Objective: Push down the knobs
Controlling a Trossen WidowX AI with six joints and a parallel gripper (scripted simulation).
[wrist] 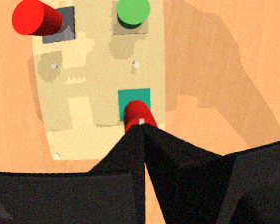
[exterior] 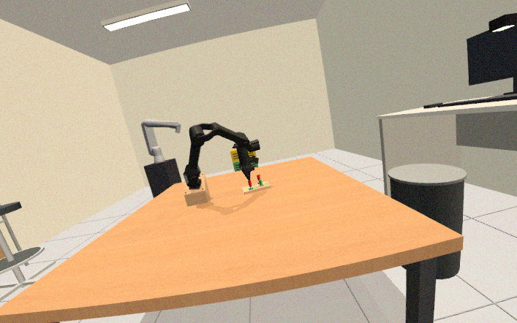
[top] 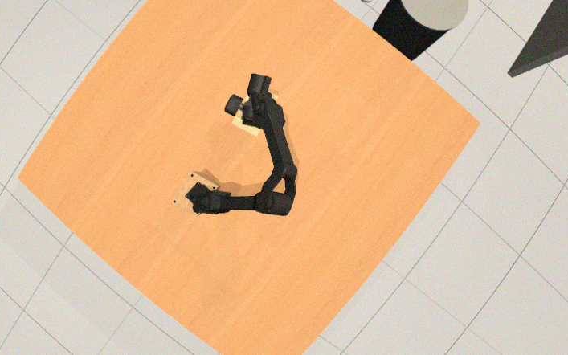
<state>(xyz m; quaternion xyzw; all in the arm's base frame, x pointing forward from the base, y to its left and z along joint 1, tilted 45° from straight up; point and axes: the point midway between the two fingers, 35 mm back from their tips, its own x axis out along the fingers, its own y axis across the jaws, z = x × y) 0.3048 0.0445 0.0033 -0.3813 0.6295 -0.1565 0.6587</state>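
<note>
Right now my gripper tip is 7 cm to the right of the red knob, 5 cm short of it and 1 cm above it.
</note>
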